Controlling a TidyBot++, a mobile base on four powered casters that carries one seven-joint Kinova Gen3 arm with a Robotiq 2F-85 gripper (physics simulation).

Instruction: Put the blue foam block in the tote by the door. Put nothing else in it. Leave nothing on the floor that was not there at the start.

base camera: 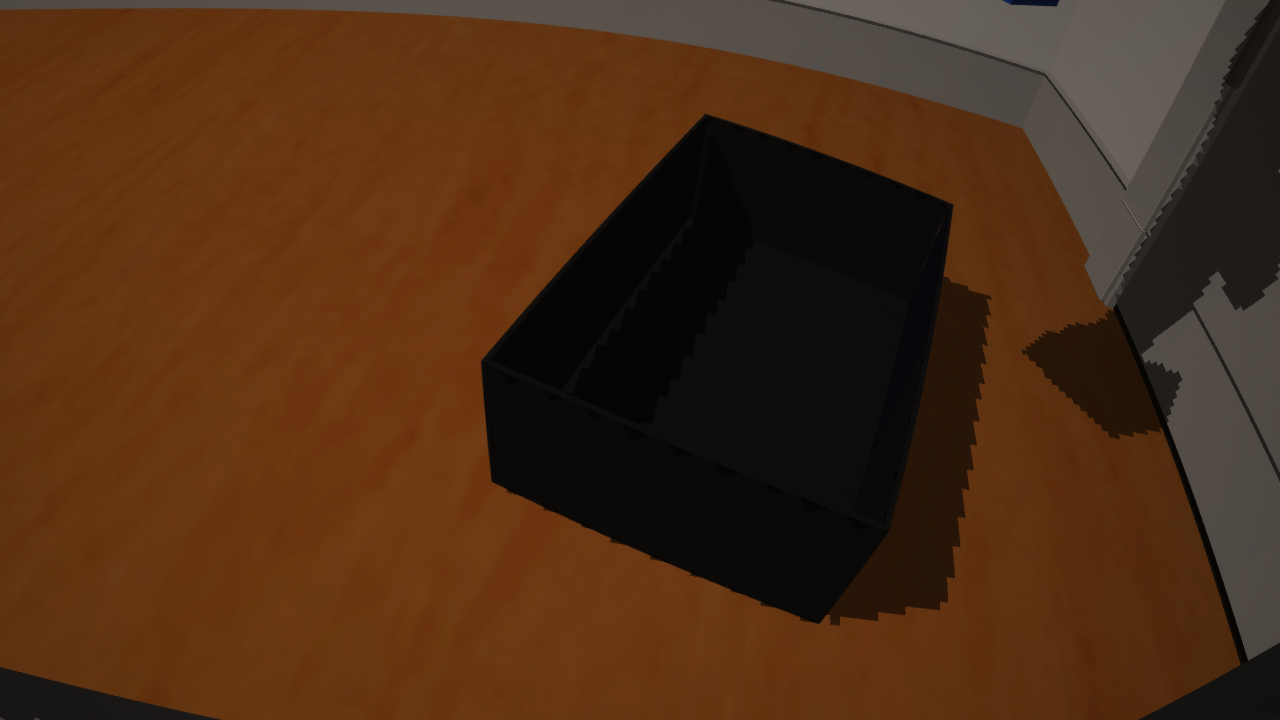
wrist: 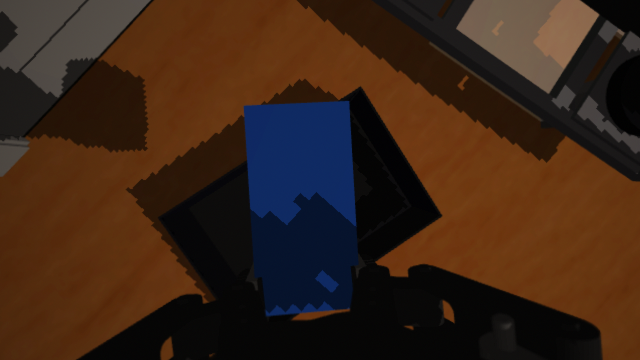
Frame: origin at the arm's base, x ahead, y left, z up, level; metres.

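Where they show: gripper, fingertip midpoint: [wrist: 307, 270].
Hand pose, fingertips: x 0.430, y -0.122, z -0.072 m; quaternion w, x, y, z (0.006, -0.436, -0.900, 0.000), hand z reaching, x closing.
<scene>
After its pixels a point has its place.
The tote [base camera: 662, 501] {z -0.341, x 0.295, y -0.050 m} [wrist: 395, 162] {z -0.337, x 0.303, y -0.041 m} is a black, open-topped box on the orange wood floor. Its inside looks empty in the base view; the block hides part of it in the wrist view. My gripper [wrist: 307, 270] {z -0.072, x 0.430, y -0.122 m} is shut on the blue foam block [wrist: 300, 155] {z -0.039, x 0.381, y -0.158 m}, which stretches out from the fingers across the middle of the tote in the wrist view. A small blue piece [base camera: 1029, 1] {z -0.097, x 0.359, y -0.164 m}, which looks like the block's lower end, shows at the top edge of the base view, high up. The block's height over the tote is hard to tell.
A pale wall [base camera: 626, 13] {z -0.365, x 1.033, y -0.022 m} runs along the back. White panels [base camera: 1244, 501] {z -0.344, x 0.297, y -0.464 m} [wrist: 75, 30] {z -0.326, x 0.387, y -0.479 m} stand beyond the tote's shadowed side, with a gap of floor between. My mobile base [wrist: 530, 45] {z -0.307, x 0.078, y 0.022 m} is at the wrist view's upper right. Dark shadows lie on the floor.
</scene>
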